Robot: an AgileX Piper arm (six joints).
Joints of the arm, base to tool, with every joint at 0 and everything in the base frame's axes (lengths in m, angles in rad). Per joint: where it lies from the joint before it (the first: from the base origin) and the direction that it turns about. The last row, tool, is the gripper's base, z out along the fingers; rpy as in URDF.
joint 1: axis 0 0 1 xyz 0.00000 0.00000 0.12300
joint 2: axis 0 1 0 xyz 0.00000 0.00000 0.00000
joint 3: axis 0 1 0 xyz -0.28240 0.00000 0.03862
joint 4: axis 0.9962 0 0.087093 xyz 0.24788 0.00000 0.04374
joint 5: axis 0 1 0 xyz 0.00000 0.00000 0.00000
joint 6: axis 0.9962 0 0.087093 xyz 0.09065 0.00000 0.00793
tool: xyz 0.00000 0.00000 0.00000 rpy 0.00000 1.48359 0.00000
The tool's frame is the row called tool.
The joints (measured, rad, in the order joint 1, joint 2, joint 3, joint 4, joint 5, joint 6), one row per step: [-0.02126 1.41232 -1.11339 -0.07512 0.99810 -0.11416]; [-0.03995 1.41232 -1.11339 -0.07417 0.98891 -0.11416]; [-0.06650 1.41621 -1.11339 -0.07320 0.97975 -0.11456]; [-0.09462 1.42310 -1.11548 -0.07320 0.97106 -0.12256]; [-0.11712 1.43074 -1.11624 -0.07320 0.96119 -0.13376]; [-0.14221 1.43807 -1.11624 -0.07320 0.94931 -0.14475]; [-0.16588 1.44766 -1.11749 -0.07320 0.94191 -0.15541]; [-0.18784 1.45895 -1.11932 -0.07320 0.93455 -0.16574]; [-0.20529 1.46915 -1.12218 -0.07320 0.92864 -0.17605]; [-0.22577 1.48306 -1.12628 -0.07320 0.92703 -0.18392]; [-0.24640 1.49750 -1.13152 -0.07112 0.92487 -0.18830]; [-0.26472 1.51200 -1.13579 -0.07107 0.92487 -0.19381]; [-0.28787 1.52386 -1.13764 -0.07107 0.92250 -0.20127]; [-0.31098 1.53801 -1.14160 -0.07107 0.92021 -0.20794]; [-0.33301 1.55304 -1.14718 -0.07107 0.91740 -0.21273]
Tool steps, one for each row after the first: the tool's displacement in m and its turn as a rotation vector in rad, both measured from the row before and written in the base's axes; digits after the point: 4 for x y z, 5 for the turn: [0.0005 -0.0051 0.0003 0.00079 -0.00919 -0.01822]; [0.0009 -0.0073 -0.0008 0.00067 -0.00526 -0.02572]; [0.0013 -0.0079 -0.0010 -0.00308 -0.00314 -0.02008]; [0.0014 -0.0065 -0.0016 -0.00423 -0.00185 -0.01142]; [0.0011 -0.0073 -0.0017 -0.00440 -0.00332 -0.01408]; [0.0012 -0.0070 -0.0021 -0.00360 0.00217 -0.01329]; [0.0014 -0.0066 -0.0025 -0.00321 0.00335 -0.01189]; [0.0014 -0.0054 -0.0020 -0.00328 0.00274 -0.00749]; [0.0014 -0.0064 -0.0029 -0.00096 0.00908 -0.01307]; [0.0015 -0.0065 -0.0027 0.00215 0.00699 -0.01697]; [0.0012 -0.0060 -0.0031 0.00082 0.01068 -0.01319]; [0.0001 -0.0073 -0.0030 -0.00024 0.00845 -0.01600]; [0.0005 -0.0075 -0.0031 0.00033 0.00857 -0.01669]; [0.0007 -0.0074 -0.0030 0.00074 0.00705 -0.01733]
